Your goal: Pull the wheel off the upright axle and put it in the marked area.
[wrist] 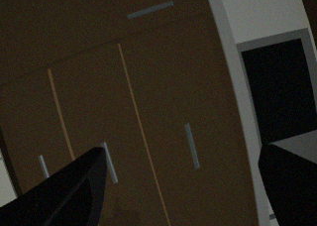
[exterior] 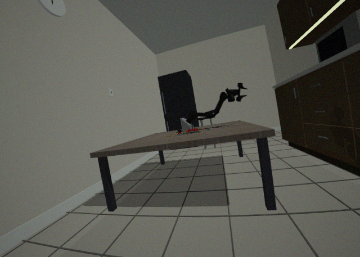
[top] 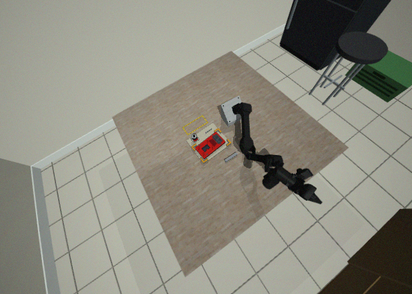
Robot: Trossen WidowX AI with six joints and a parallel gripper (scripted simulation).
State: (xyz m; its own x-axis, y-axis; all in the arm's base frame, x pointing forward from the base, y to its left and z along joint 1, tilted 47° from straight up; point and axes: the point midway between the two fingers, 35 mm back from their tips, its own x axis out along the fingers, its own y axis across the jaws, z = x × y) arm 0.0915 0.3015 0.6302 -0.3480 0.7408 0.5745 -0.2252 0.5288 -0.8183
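My gripper tip is now 280 mm short of the small wheel, 700 mm to the left of it and 270 mm above it. The rest, counted from my gripper tip: small grey bar: 140 mm ahead, 440 mm to the right, 300 mm below.
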